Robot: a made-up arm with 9 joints.
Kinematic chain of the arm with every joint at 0, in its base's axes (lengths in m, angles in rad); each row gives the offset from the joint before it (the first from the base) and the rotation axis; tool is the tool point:
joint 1: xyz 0 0 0.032 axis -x
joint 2: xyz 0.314 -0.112 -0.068 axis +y
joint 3: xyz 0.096 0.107 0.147 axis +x
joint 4: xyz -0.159 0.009 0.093 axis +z
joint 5: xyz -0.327 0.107 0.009 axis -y
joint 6: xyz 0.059 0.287 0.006 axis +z
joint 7: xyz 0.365 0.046 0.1 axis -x
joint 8: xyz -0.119 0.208 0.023 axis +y
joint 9: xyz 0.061 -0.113 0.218 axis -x
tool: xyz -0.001 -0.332 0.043
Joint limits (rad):
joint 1: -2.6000..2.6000
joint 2: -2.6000..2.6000
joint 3: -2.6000..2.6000
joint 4: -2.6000..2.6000
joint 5: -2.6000..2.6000
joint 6: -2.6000..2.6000
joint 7: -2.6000..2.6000
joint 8: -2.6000..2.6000
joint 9: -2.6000..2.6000
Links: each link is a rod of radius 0.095 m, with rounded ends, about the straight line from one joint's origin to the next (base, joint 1, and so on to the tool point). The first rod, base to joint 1, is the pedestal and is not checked.
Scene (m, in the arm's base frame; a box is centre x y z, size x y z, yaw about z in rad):
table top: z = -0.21
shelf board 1: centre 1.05 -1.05 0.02 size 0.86 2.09 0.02 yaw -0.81
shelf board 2: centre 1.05 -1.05 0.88 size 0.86 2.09 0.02 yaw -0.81
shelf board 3: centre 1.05 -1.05 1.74 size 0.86 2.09 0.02 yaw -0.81
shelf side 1: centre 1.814 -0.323 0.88 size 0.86 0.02 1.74 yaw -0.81
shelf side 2: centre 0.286 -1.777 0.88 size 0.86 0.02 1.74 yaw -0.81
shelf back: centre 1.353 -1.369 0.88 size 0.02 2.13 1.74 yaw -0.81
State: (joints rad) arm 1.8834 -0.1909 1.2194 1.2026 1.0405 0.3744 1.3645 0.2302 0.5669
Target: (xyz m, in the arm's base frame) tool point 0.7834 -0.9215 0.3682
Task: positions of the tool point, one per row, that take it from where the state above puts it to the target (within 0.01 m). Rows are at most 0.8 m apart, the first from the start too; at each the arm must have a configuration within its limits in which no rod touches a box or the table.
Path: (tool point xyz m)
1: -0.5089 -0.5823 0.7412
2: 0.1251 -0.9797 0.6490
3: 0.7833 -0.9215 0.3682

